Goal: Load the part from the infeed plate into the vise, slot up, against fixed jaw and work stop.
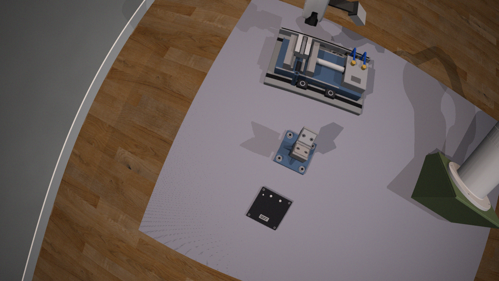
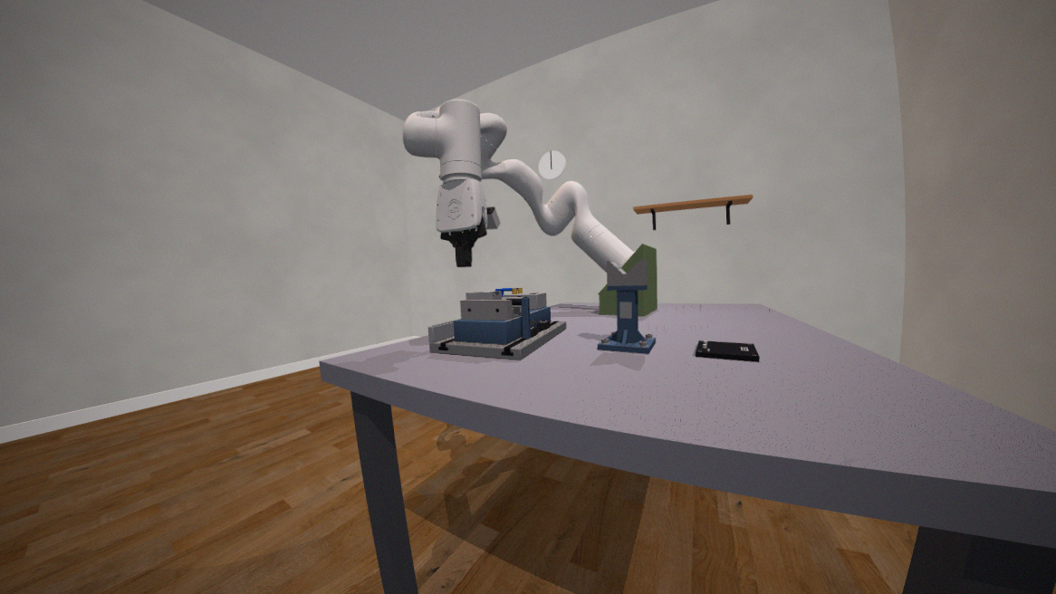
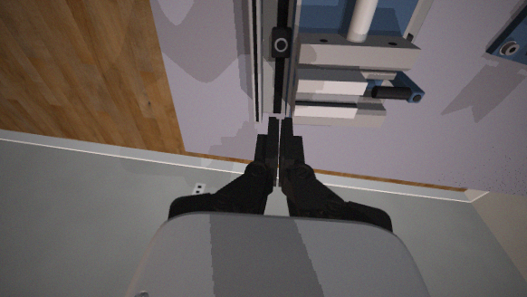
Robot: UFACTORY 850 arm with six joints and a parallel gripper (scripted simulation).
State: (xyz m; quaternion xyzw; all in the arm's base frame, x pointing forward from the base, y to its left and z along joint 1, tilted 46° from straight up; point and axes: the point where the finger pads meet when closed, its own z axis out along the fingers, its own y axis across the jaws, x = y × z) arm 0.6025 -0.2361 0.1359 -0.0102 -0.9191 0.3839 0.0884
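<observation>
My hand is 80 mm above the part and 50 mm to the right of it. From my hand the other things lie so: moving jaw 100 mm below, 60 mm to the left, 40 mm behind; then work stop 110 mm to the left, 90 mm below; then fixed jaw 100 mm below, 70 mm to the left, 30 mm ahead.
</observation>
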